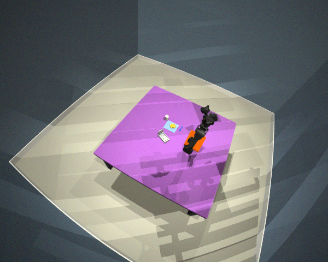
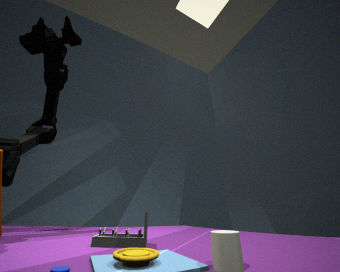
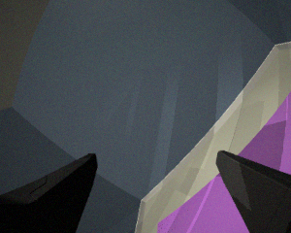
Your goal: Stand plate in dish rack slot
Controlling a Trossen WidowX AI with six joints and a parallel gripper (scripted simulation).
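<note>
My gripper tip is 29 cm short of the yellow plate, 8 cm to the left of it and 58 cm above it. The rest, counted from my gripper tip: grey dish rack (30 cm ahead, 12 cm to the left, 57 cm below); then light blue mat (31 cm ahead, 7 cm to the right, 59 cm below); then blue spoon (20 cm ahead, 11 cm to the right, 59 cm below).
</note>
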